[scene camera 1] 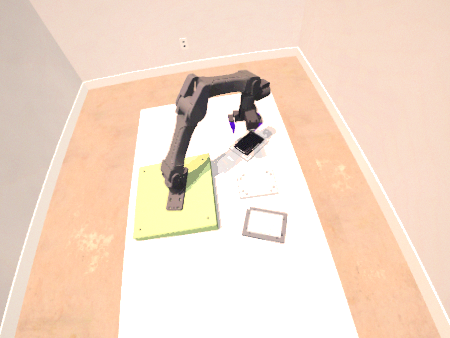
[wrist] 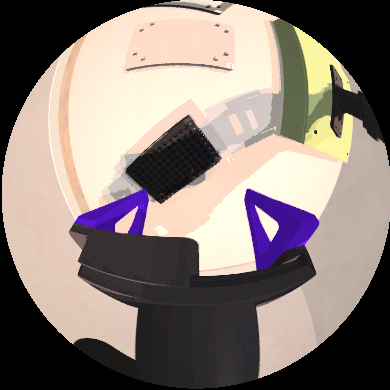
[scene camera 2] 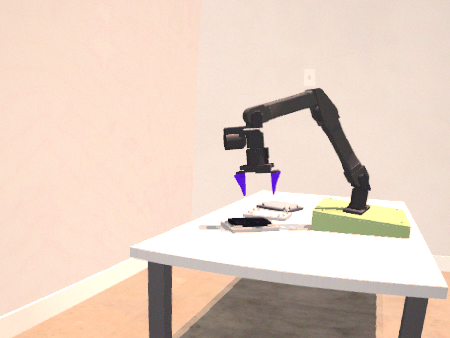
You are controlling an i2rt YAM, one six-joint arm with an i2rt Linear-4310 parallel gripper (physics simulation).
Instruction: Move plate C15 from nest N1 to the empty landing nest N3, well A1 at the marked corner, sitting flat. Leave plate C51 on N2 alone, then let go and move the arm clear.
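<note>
A black well plate (scene camera 1: 249,143) (scene camera 2: 249,221) (wrist: 172,160) lies on a pale nest (scene camera 1: 247,157) (wrist: 190,107). The empty pale nest (scene camera 1: 257,185) (scene camera 2: 267,215) (wrist: 180,42) has pegs near its corners and a small mark (wrist: 230,65) at one corner. A white plate (scene camera 1: 265,223) sits in the grey nest (scene camera 1: 246,225). Plate and nest labels cannot be read. My gripper (scene camera 1: 246,128) (scene camera 2: 259,194) (wrist: 195,193) is open and empty, above the table near the black plate. In the wrist view the plate is turned relative to the fingers and lies towards the left finger.
The arm's base stands on a yellow-green block (scene camera 1: 150,215) (scene camera 2: 360,226) (wrist: 320,135), beside the row of nests. The white table's (scene camera 1: 225,285) (scene camera 2: 300,260) long edge runs past the nests on the side away from the block. The arm's shadow falls across the black plate's nest.
</note>
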